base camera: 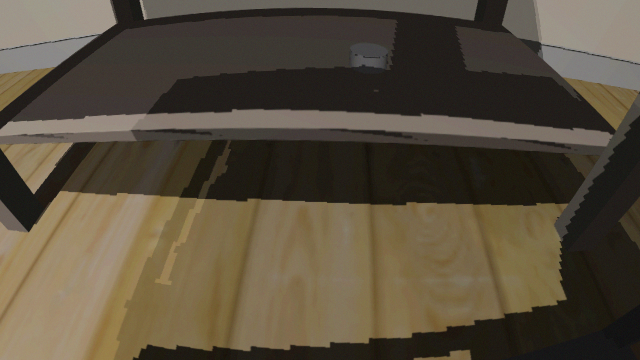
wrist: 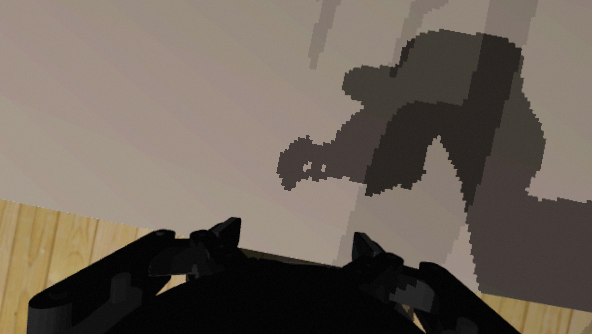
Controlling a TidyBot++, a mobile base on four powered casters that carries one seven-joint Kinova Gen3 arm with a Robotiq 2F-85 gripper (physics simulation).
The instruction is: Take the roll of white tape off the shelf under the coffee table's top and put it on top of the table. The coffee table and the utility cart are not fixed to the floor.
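Places are measured from the arm's base along level axes (x right, y back, z down), in centimetres.
Pixels of known places: gripper, fingertip midpoint: (wrist: pixel 295 237).
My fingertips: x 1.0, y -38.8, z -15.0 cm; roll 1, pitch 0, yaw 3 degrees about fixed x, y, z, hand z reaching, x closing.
Note:
For each thing: its top centre in the pictures, then the offset to it from my fingertips. "*": a spot on its surface instead. Level surfaces: height alone.
- white tape, top centre: (base camera: pixel 369 49) dy -13.3, dx +8.2, dz +37.2 cm
- coffee table's top, surface spot: (wrist: pixel 150 125) * dy -9.6, dx -19.5, dz +9.6 cm
- Wooden floor, surface height: dz +54.6 cm
The roll of white tape (base camera: pixel 369 58) lies flat in shadow on the shelf (base camera: pixel 280 95) under the coffee table's top, right of the middle and toward the back in the base camera view. My gripper (wrist: pixel 295 237) is open, with its two black fingertips wide apart and no object between them. It is over the coffee table's top (wrist: pixel 150 125), near one edge of it, in the wrist view. The tape does not show in the wrist view. The gripper does not show in the base camera view, where the table's top is out of frame.
Table legs (base camera: pixel 15 195) (base camera: pixel 600 185) stand at the left and right front of the shelf. Wooden floor (base camera: pixel 310 260) shows below it, and a wall (base camera: pixel 585 25) stands behind. Shadows of the arm fall on the tabletop. Wooden floor (wrist: pixel 35 240) shows past the tabletop's edge.

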